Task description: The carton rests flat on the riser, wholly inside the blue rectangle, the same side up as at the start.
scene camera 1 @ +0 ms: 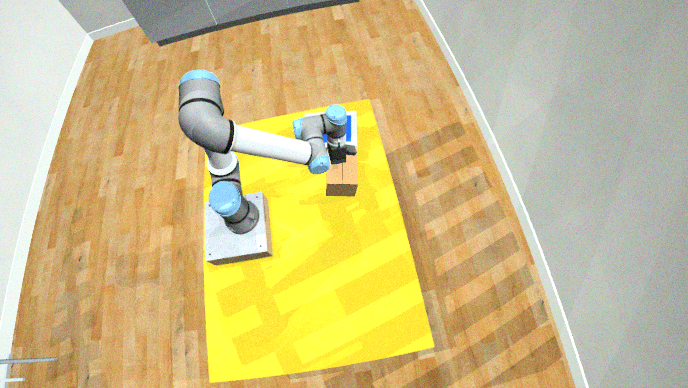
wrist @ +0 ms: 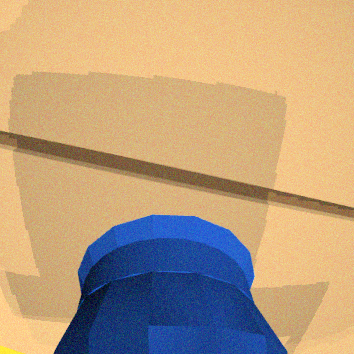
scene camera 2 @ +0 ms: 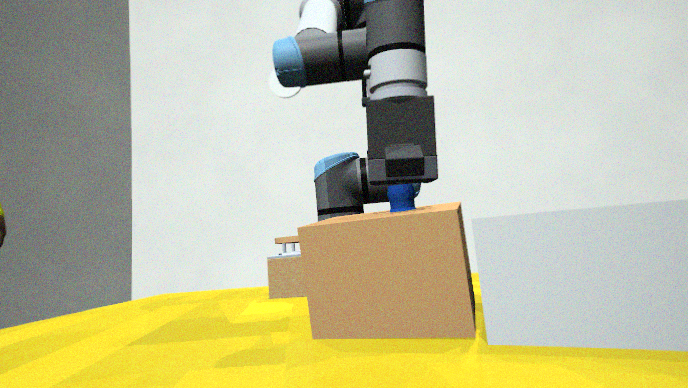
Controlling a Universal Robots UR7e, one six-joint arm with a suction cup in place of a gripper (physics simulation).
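Where they show: end effector, tool point: [wrist: 165, 251]; arm's base, origin of the base link: [scene camera 1: 242, 217].
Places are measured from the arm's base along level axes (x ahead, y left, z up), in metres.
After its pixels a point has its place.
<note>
The brown carton [scene camera 1: 342, 175] @[z 0.037, x 0.458, y 0.043 m] [scene camera 2: 390, 280] @[z -0.037, x 0.527, y 0.090 m] [wrist: 150, 110] @[z 0.039, x 0.488, y 0.118 m] stands upright beside the riser [scene camera 1: 354, 131] @[z 0.020, x 0.572, y 0.255 m] [scene camera 2: 585, 280] @[z -0.043, x 0.583, y 0.259 m], its underside on or very close to the yellow mat; which of the two I cannot tell. A narrow gap parts it from the riser in scene camera 2. My gripper, a blue suction cup [scene camera 2: 402, 198] [wrist: 166, 250], meets the carton's top face, off its middle on the riser side. A dark seam crosses that top face. The blue rectangle [scene camera 1: 349, 128] @[z 0.021, x 0.555, y 0.278 m] on the riser's top is partly hidden by my wrist in scene camera 1 and does not show in scene camera 2.
The yellow mat [scene camera 1: 350, 260] @[z -0.100, x 0.394, y -0.280 m] [scene camera 2: 175, 340] @[z -0.099, x 0.444, y -0.194 m] lies under the carton and the riser. My arm's base stands on a grey plinth [scene camera 1: 220, 240] @[z 0.003, x -0.110, y -0.077 m] [scene camera 2: 286, 277] @[z -0.054, x 0.082, y -0.128 m] at the mat's left side. A dark cabinet [scene camera 1: 260, 12] stands beyond the mat.
</note>
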